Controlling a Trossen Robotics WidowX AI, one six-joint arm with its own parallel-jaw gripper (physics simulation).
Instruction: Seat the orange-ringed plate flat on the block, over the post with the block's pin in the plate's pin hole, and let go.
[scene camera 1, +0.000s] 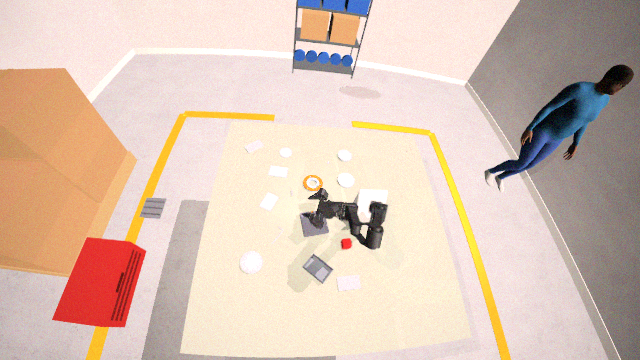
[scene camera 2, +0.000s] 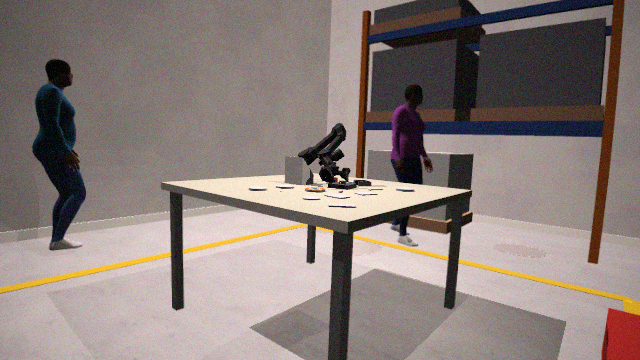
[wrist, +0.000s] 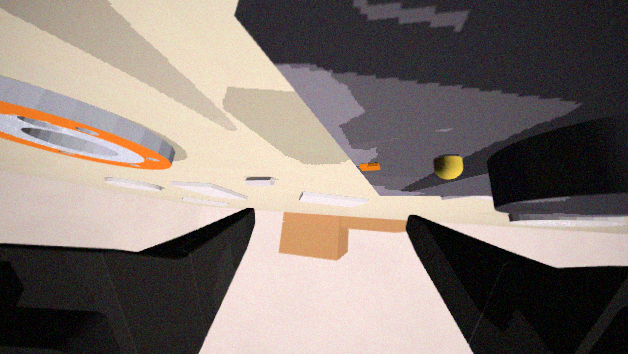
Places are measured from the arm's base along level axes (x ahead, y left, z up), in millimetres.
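Where they show: gripper, between the fingertips: (scene camera 1: 304, 206) (scene camera 2: 341, 181) (wrist: 331, 218); arm's base, origin of its link: (scene camera 1: 375, 207) (scene camera 2: 298, 167).
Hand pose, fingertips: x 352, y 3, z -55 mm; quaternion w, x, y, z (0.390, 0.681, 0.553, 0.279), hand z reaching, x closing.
Note:
Each offset is from my fingertips to the top centre of the thing. "pt": to the spot under its first point.
The orange-ringed plate {dx -35, dy -167, dz -32 mm} (scene camera 1: 306, 186) (scene camera 2: 315, 189) (wrist: 120, 125) lies flat on the table, apart from the block. The dark grey block {dx -54, dy +73, dz -4 mm} (scene camera 1: 316, 230) (scene camera 2: 342, 185) (wrist: 400, 125) is on the table, partly hidden by the arm in scene camera 1. In the wrist view its yellow pin {pt dx -49, dy +42, dz -15 mm} (wrist: 448, 167) and an orange mark {pt dx -41, dy +18, dz -18 mm} (wrist: 370, 166) show, with a thick dark round post {pt dx -65, dy +56, dz -11 mm} (wrist: 555, 165) at the right. My gripper (scene camera 1: 312, 205) (wrist: 331, 218) is open and empty, low between the plate and the block, with one finger near the plate and the other over the block.
A white box (scene camera 1: 372, 196) stands by the arm's base. A red cube {dx -215, dy +172, dz -3 mm} (scene camera 1: 346, 243) and a grey tray {dx -84, dy +298, dz -18 mm} (scene camera 1: 311, 262) are on the near side of the block. White discs {dx -225, dy -213, dz -33 mm} (scene camera 1: 345, 180) and flat white pieces {dx +187, dy -26, dz -38 mm} (scene camera 1: 269, 201) lie around the table. A white dome {dx +221, dy +297, dz -31 mm} (scene camera 1: 251, 262) is at the left.

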